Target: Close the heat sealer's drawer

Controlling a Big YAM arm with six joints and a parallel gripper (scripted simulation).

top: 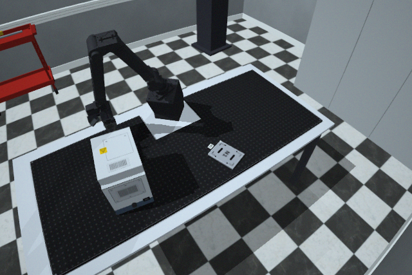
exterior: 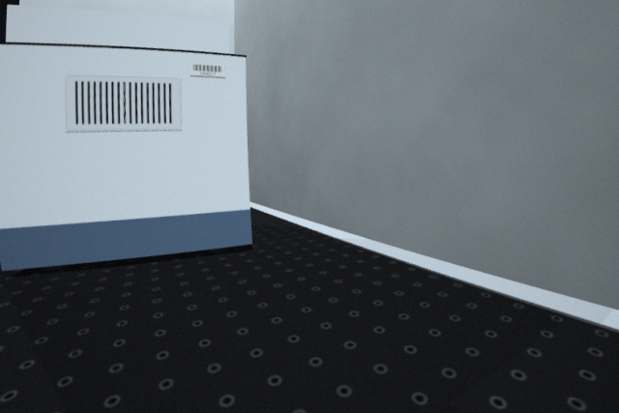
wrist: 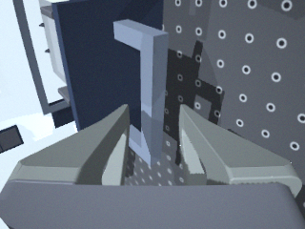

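The dark blue drawer lies 11 cm ahead of my hand, 3 cm to the right of it and 2 cm below it. The rest, counted from my hand: tiny tag 41 cm to the left, 34 cm ahead, 10 cm below.
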